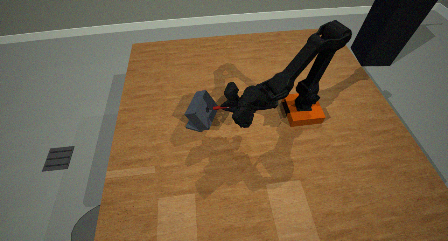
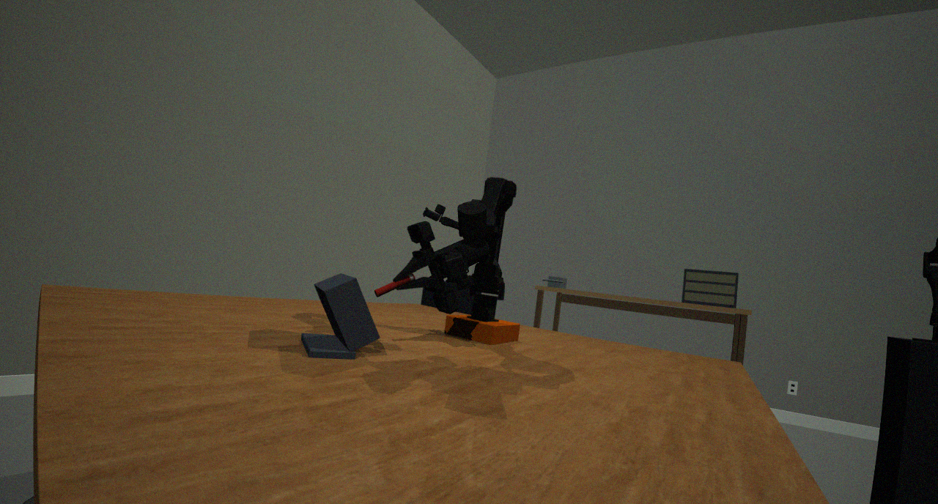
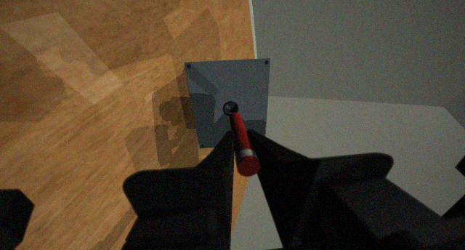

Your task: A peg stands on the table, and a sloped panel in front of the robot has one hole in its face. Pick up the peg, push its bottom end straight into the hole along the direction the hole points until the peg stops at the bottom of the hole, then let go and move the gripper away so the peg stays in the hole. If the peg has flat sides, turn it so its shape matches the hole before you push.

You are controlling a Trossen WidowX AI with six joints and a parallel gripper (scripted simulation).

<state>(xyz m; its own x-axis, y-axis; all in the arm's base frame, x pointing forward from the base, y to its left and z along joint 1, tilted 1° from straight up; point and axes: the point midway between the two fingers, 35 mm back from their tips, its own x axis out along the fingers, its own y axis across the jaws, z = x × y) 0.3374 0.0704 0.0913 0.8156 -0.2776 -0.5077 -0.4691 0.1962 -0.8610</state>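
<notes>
Now: gripper tip 8 cm short of the sloped panel, 5 cm above it and 3 cm to the left of it. From my gripper tip the other things lie so: panel foot: 12 cm below, 11 cm ahead, 4 cm to the right; then red peg: 1 cm behind, 1 cm above.
</notes>
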